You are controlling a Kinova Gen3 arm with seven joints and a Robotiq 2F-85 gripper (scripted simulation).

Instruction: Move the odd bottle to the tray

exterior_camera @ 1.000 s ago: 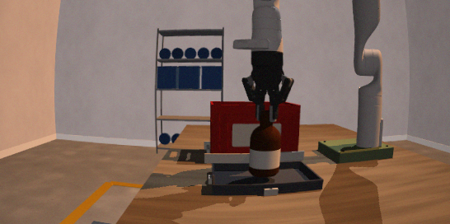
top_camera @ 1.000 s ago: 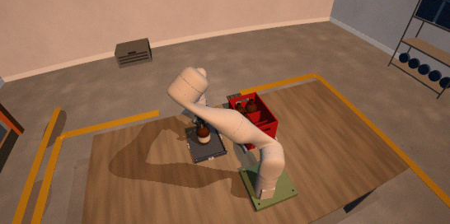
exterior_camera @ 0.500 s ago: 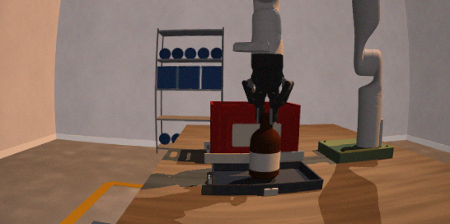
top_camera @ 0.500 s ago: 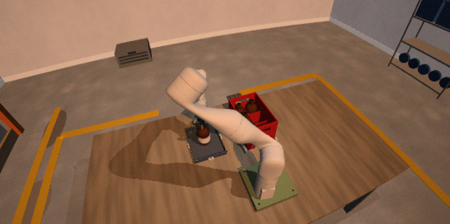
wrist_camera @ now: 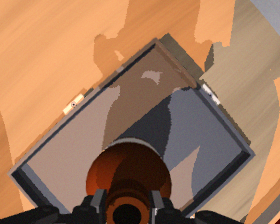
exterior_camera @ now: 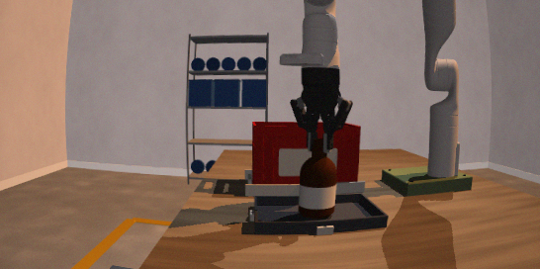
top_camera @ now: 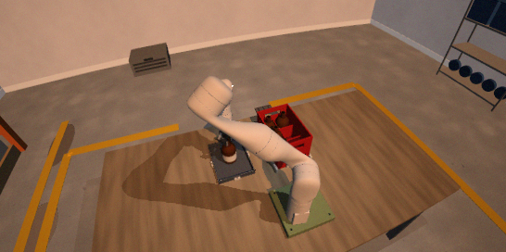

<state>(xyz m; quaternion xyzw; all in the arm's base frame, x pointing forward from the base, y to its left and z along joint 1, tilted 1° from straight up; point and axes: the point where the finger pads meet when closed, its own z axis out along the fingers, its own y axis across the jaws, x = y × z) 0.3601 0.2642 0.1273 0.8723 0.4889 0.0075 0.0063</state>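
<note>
My hand is 15 cm above the dark tray. Also, from my hand: red crate: 29 cm to the right, 7 cm below, 5 cm ahead.
</note>
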